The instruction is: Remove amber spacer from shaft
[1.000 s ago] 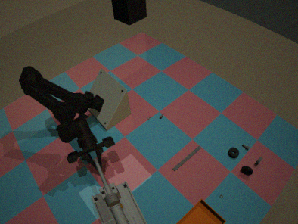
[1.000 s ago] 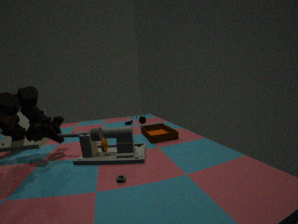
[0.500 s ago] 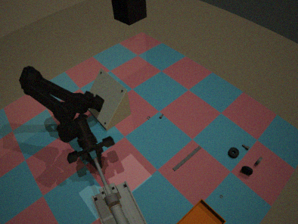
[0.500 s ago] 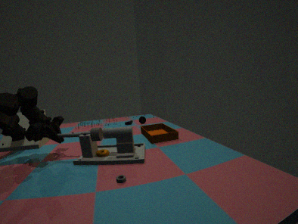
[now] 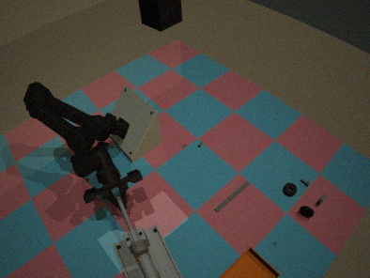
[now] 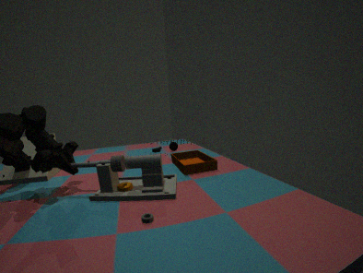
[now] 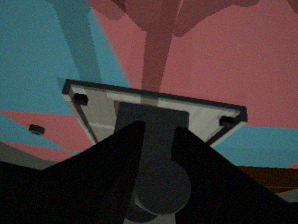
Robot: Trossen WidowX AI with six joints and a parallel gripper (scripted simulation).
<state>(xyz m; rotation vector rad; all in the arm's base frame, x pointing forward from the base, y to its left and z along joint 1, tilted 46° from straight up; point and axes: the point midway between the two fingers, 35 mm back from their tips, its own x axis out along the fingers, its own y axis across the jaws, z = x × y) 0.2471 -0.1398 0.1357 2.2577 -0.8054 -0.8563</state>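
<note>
Now: the shaft 60 mm ahead of my gripper tip, 20 mm to the right of it and 20 mm above it. The rest, counted from my gripper tip: orange tray: 410 mm ahead, 80 mm to the left, 50 mm below; grey bar: 290 mm to the left, 200 mm ahead, 50 mm below; amber spacer: 140 mm ahead, 60 mm to the right, 40 mm below.
</note>
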